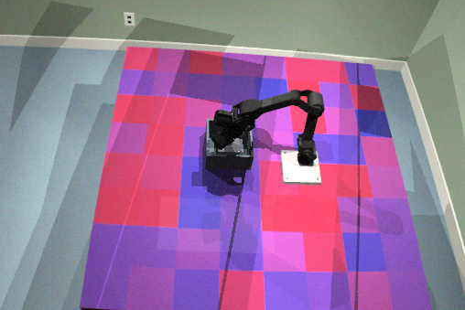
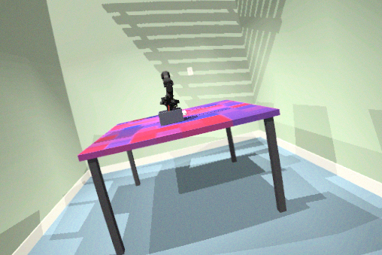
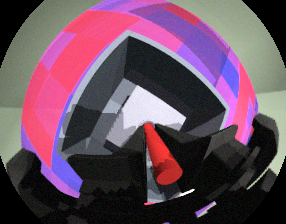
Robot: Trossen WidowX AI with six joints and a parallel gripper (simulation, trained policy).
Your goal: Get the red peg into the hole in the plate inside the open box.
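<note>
My gripper tip is 30 mm below the red peg, 10 mm to the right of it and 10 mm past it. From my gripper tip the other things lie so: box: 50 mm below.
</note>
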